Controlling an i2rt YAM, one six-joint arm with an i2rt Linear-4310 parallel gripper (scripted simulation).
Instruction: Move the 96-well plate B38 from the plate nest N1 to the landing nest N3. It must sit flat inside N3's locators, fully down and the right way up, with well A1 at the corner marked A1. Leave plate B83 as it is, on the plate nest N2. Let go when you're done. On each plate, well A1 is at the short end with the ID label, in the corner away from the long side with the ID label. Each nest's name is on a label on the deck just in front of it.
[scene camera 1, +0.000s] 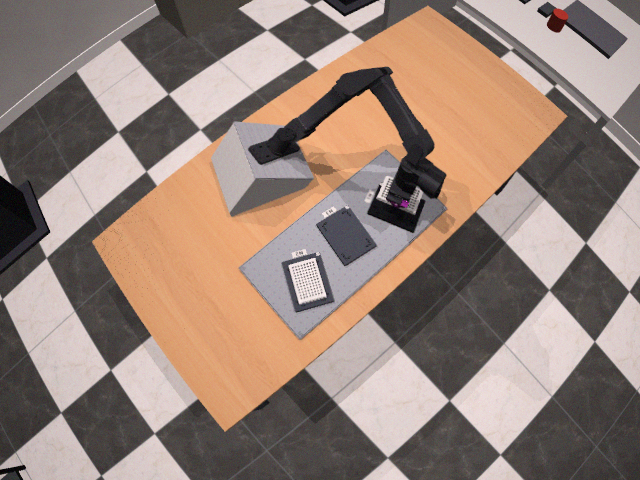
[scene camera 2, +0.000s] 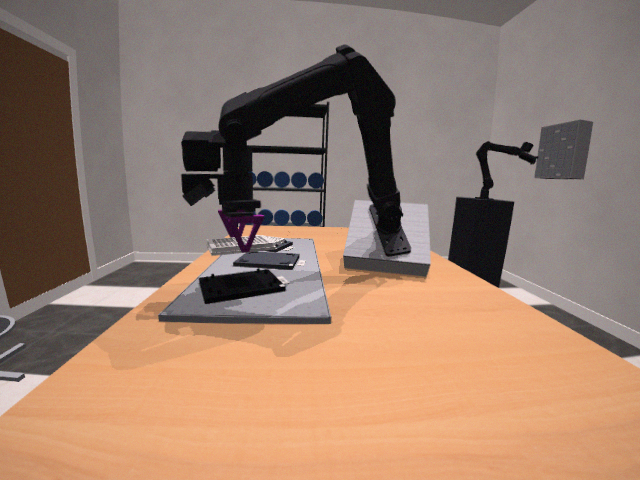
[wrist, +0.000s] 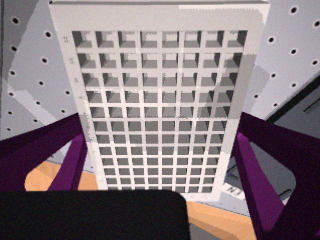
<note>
In view: the gripper (scene camera 2: 240, 247), a dark landing nest N3 (scene camera 1: 345, 234) and a black plate nest N1 (scene camera 2: 234, 286).
The gripper also shows in the wrist view (wrist: 159, 119). The dark landing nest N3 also shows in scene camera 2 (scene camera 2: 272, 260). The black plate nest N1 is seen too in scene camera 1 (scene camera 1: 397, 217).
</note>
